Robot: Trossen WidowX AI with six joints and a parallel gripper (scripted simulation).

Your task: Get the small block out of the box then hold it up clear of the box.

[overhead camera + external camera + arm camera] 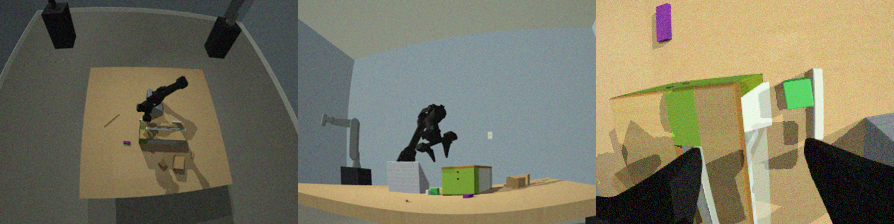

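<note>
Now: the green block 30 mm behind my gripper tip and 150 mm below it. The rest, counted from my gripper tip: box (70 mm ahead, 150 mm to the left, 100 mm below); then thin stick (70 mm behind, 280 mm to the right, 160 mm below).
</note>
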